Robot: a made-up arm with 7 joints.
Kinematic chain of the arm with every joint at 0, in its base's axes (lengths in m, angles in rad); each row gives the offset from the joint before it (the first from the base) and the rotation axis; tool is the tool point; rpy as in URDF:
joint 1: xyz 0 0 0.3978 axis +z
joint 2: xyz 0 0 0 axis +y
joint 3: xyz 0 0 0.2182 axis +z
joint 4: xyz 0.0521 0 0 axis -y
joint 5: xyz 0.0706 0 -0.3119 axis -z
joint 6: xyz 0 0 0 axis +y
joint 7: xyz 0.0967 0 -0.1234 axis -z
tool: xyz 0 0 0 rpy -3.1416 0 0
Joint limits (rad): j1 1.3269..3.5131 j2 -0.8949..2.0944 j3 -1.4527..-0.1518 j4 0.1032..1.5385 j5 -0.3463..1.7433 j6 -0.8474..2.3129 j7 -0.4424..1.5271
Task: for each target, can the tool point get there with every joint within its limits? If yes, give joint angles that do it. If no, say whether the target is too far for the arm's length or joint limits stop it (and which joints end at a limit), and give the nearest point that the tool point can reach.
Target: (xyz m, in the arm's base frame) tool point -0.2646 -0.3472 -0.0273
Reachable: no: joint limits stop it (at a limit: joint 1, joint 3, joint 4, joint 5) | nearest point -0.2800 -0.2076 0.0142 | short by 0.146 m
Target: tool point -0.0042 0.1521 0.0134
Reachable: yes | joints 2.3509 1.1473 -0.2824 0.9180 0.1453 1.1471 0.7609
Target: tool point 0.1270 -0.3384 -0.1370
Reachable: no: joint limits stop it (at a limit: joint 1, joint 2) | nearest point 0.1097 -0.2188 -0.0442 | short by 0.152 m
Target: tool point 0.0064 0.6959 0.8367
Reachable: no: too far | nearest point 0.0048 0.5218 0.7269 | short by 0.206 m
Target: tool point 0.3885 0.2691 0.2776
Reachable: yes | joints 1.7168 0.7901 -0.8941 1.0515 1.4960 0.1007 0.0923
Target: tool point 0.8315 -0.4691 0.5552
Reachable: no: too far | nearest point 0.4934 -0.2784 0.5913 | short by 0.390 m
